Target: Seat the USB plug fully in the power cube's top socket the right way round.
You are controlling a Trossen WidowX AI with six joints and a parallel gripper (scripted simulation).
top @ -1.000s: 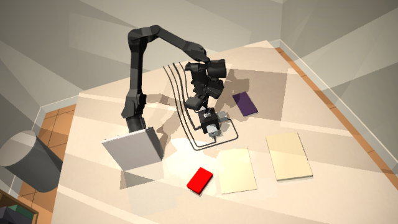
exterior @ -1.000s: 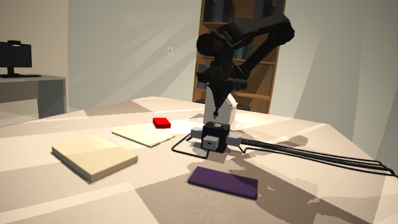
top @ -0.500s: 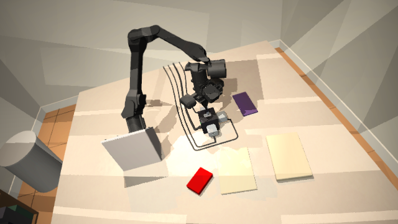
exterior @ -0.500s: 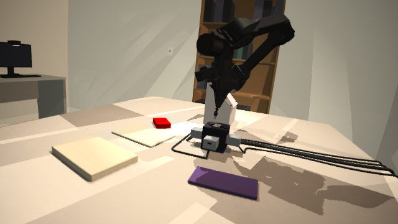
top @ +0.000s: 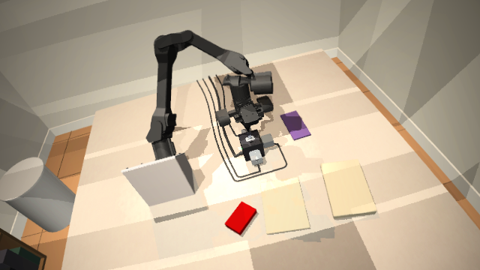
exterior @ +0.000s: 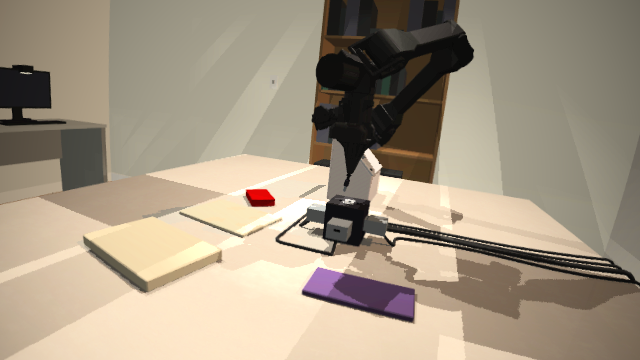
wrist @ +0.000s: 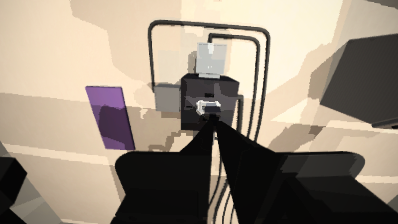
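My gripper tip is now 20 mm above the USB plug. The rest, counted from my gripper tip: USB socket (10 mm to the left, 70 mm below); then red block (120 mm behind, 250 mm to the right, 120 mm below); then purple card (210 mm ahead, 70 mm to the left, 130 mm below).
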